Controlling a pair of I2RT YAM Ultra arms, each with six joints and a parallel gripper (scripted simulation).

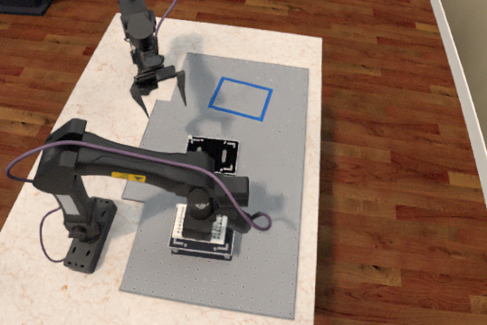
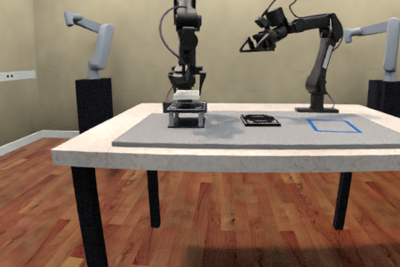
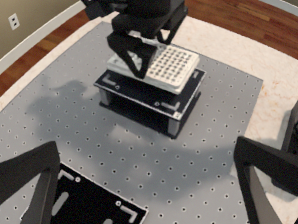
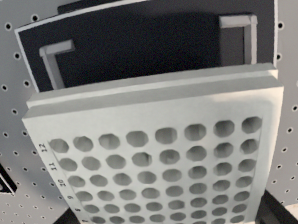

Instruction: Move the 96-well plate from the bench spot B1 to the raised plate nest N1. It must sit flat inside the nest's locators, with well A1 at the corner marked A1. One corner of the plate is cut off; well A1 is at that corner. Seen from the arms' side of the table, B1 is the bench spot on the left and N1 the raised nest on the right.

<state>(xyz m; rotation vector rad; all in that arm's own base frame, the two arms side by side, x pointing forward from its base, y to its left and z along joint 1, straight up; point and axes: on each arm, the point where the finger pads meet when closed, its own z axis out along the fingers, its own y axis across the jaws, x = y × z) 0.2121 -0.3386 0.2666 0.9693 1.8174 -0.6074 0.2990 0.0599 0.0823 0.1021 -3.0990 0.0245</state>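
Now: the A1 mark 7 cm behind my right hand, 5 cm to the left of it and 4 cm below it. The rest, counted from my right hand: white 96-well plate: 1 cm below.
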